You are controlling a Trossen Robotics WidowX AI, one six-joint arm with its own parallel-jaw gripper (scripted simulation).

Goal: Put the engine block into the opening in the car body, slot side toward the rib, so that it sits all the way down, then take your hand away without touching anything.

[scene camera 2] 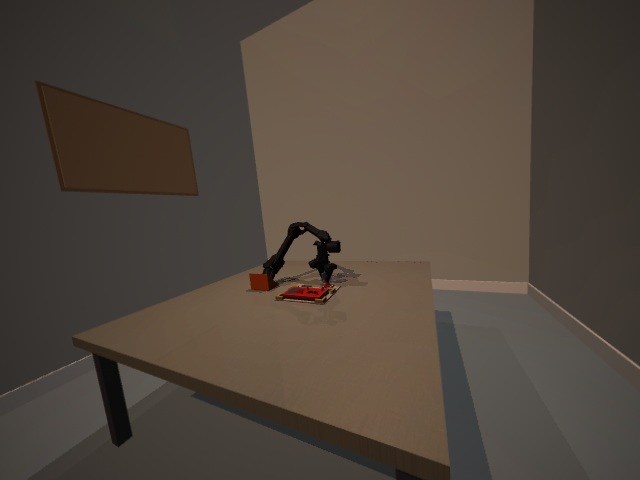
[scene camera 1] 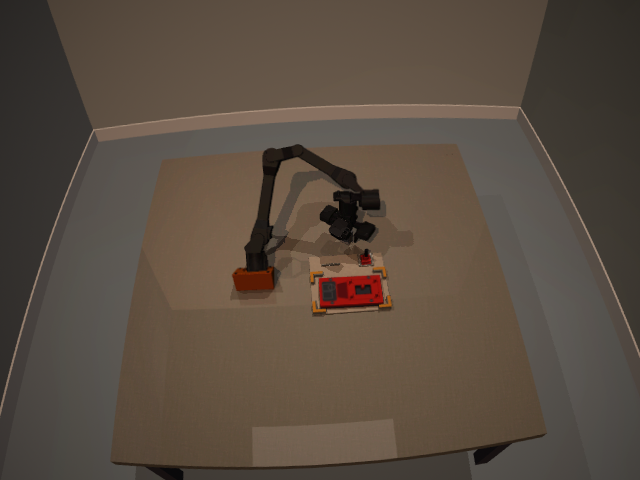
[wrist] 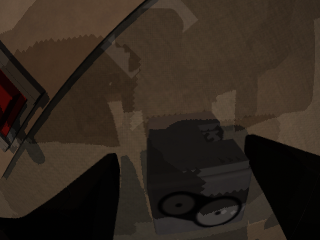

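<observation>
An engine block is in view, as is my gripper, which is open and holds nothing. Wrist view: my gripper is visible here too.
</observation>
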